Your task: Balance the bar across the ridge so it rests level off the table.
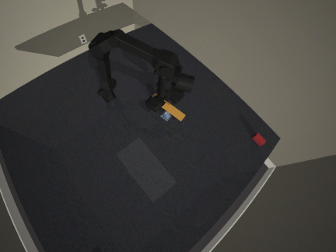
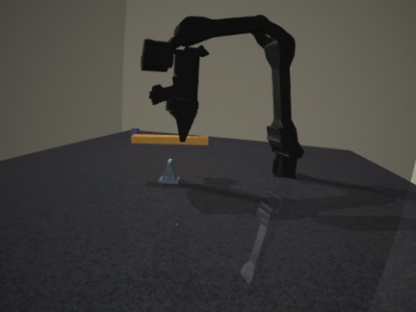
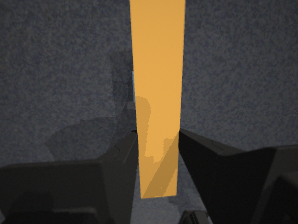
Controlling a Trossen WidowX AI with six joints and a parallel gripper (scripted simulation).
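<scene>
The blue-grey triangular ridge lies 80 mm below my gripper tip, 30 mm ahead of it and 10 mm to the left of it. The rest, counted from my gripper tip: small purple cube 670 mm to the right, 470 mm ahead, 90 mm below; red block 470 mm ahead, 330 mm to the left, 90 mm below; orange bar 30 mm ahead, 10 mm to the left.
</scene>
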